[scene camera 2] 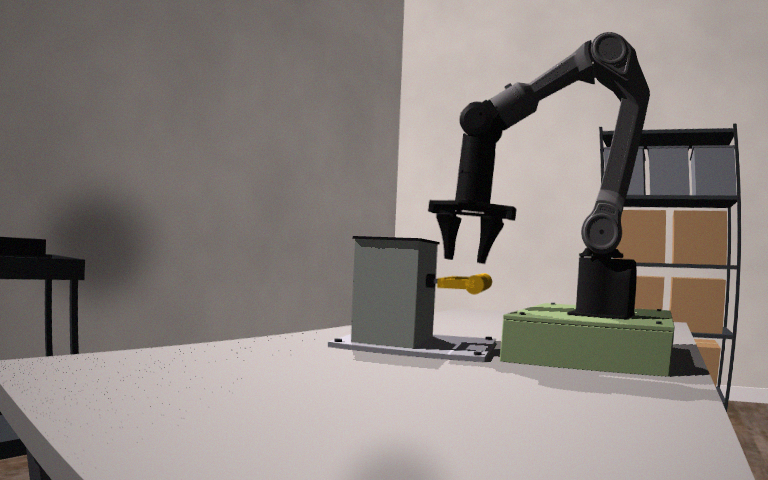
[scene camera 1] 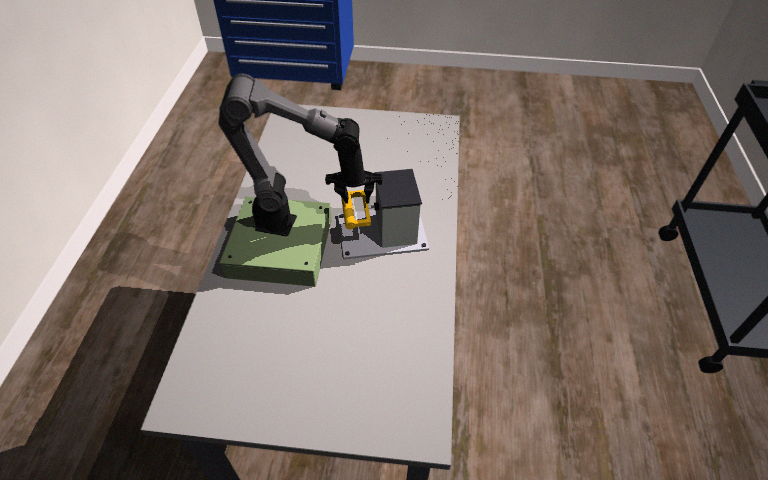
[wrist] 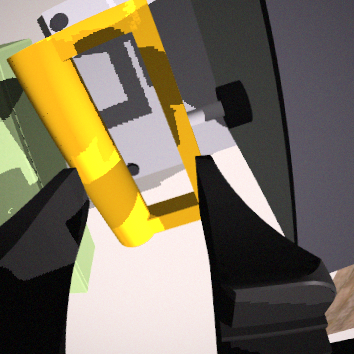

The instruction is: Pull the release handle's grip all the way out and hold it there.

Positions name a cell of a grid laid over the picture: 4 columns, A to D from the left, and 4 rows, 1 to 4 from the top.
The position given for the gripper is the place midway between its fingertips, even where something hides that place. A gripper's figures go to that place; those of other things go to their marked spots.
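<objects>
The gripper (scene camera 1: B2) is 1450 mm from the lens, while a pale base plate (scene camera 1: B3) is 1530 mm from the lens.
</objects>
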